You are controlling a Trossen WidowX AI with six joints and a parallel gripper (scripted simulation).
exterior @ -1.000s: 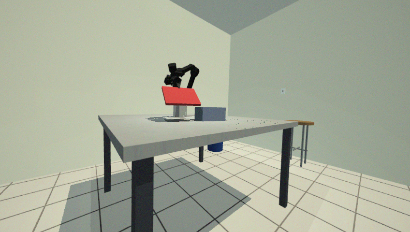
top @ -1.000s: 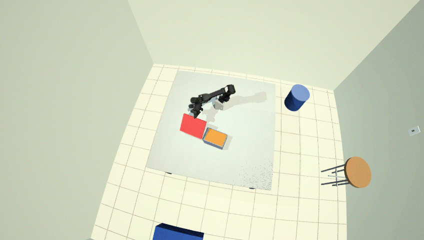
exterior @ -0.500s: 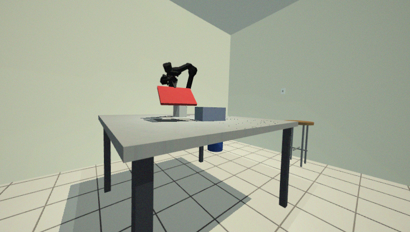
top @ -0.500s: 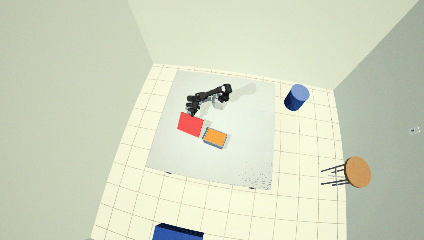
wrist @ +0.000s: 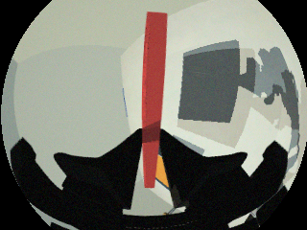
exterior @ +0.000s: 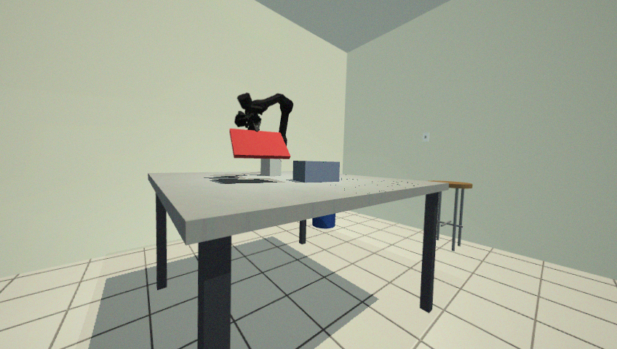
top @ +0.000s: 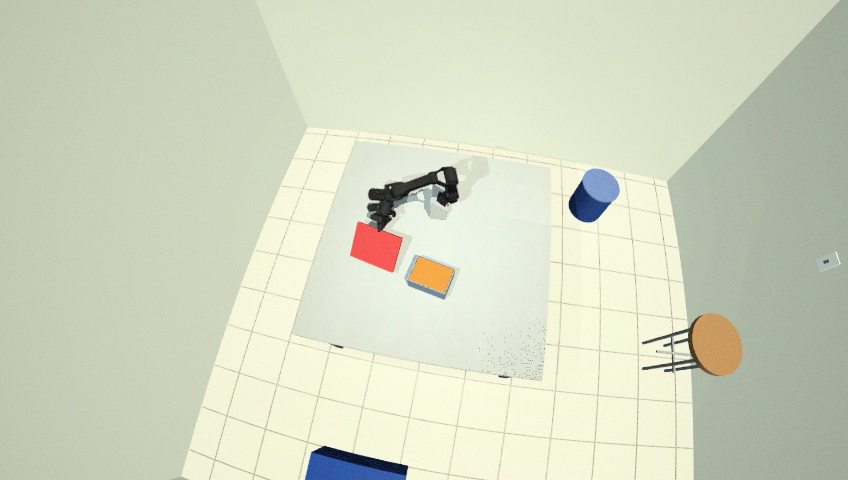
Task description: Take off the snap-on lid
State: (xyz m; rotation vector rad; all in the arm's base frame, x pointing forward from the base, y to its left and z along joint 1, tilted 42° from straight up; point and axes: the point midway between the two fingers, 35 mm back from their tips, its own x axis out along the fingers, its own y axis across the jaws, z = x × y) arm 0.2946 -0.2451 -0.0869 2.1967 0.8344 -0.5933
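Now: gripper tip 6 cm short of the red lid, 1 cm to the left of it and 5 cm above it. Also, from my gripper tip: grey-blue storage box: 11 cm ahead, 29 cm to the left, 18 cm below.
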